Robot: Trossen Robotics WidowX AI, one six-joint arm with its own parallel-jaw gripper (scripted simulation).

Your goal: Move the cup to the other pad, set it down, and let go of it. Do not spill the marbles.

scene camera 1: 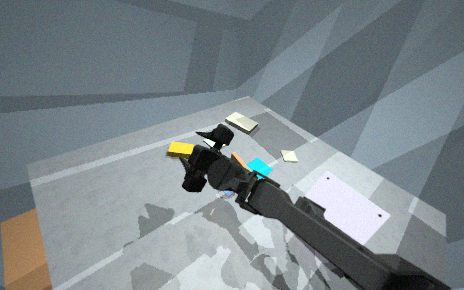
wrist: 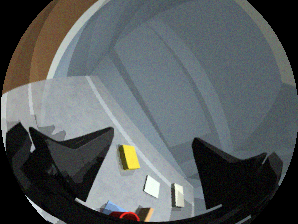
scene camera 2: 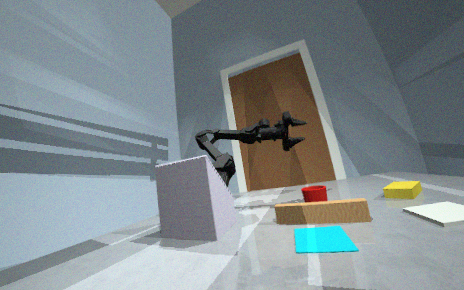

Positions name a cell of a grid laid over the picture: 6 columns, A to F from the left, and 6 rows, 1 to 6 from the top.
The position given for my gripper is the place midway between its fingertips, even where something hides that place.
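I can see a cyan pad (scene camera 2: E5), and a wooden block (scene camera 2: E5) is there as well. My gripper (scene camera 1: C4), which the wrist view also gives me (wrist: D4), is open and holds nothing.
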